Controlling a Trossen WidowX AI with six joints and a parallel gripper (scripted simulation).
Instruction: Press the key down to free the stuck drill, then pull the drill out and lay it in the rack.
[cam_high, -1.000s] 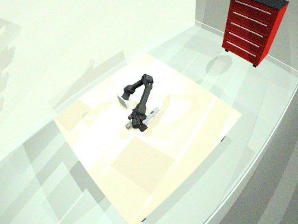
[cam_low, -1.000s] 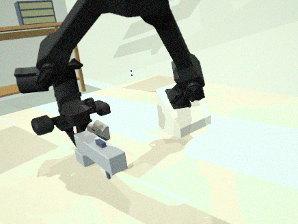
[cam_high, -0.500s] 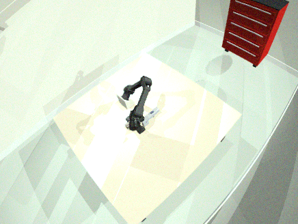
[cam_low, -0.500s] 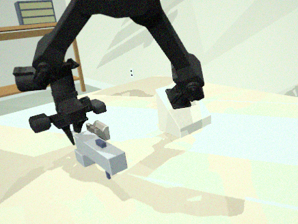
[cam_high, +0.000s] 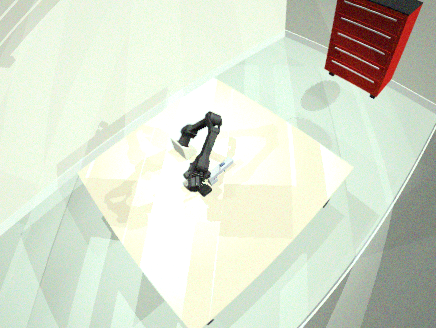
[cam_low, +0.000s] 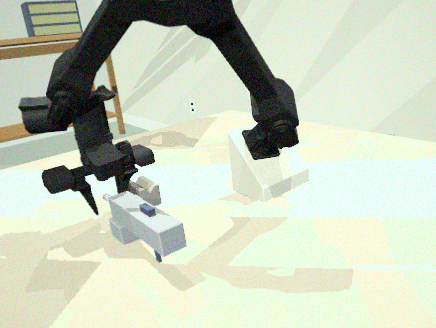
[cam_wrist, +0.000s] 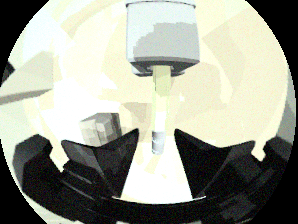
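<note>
The drill lies 5 cm to the left of my gripper tip and 3 cm above it. Also, from my gripper tip: blue key 18 cm to the left, 4 cm above, 1 cm behind; grey block 15 cm to the left, 3 cm above, 1 cm behind; grey rack 7 cm behind, 2 cm to the right, 1 cm above.
</note>
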